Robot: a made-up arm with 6 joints.
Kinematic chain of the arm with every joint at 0, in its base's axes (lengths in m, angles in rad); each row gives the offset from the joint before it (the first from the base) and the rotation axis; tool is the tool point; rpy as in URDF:
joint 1: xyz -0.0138 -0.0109 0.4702 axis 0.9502 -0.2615 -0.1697
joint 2: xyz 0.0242 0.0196 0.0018 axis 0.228 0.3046 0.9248
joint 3: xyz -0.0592 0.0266 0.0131 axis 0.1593 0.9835 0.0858
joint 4: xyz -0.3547 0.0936 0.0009 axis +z
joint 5: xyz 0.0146 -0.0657 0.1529 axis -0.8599 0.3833 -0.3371
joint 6: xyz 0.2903 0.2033 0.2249 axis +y
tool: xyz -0.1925 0.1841 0.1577 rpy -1.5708 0 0
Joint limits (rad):
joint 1: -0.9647..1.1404
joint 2: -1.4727..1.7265
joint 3: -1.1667..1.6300
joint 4: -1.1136..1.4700
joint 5: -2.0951..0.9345
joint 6: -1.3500..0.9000
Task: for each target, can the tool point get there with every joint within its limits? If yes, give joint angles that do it. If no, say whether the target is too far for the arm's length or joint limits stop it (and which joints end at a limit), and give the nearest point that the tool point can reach.
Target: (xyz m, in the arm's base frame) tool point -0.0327 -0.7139 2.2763
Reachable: no: too far | nearest point -0.0184 -0.4222 1.5213 | short by 0.810 m
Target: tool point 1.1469 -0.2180 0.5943
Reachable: no: joint limits stop it (at a limit: joint 2, joint 5, joint 6) | nearest point 0.9085 -0.1359 0.6855 | short by 0.268 m
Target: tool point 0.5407 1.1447 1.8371
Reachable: no: too far | nearest point 0.3144 0.6249 1.3047 | short by 0.778 m
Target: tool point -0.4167 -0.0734 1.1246
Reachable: yes | joints 0.4739 0.2092 0.7786 1.0785 0.2369 -0.9765
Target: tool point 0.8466 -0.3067 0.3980
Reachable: no: joint limits stop it (at a limit: joint 3, joint 5, joint 6) | nearest point 0.7497 -0.3022 0.4459 | short by 0.108 m
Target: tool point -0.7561 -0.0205 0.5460
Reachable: yes | joints 0.0489 0.5950 -0.3166 1.2363 0.3820 -1.1585
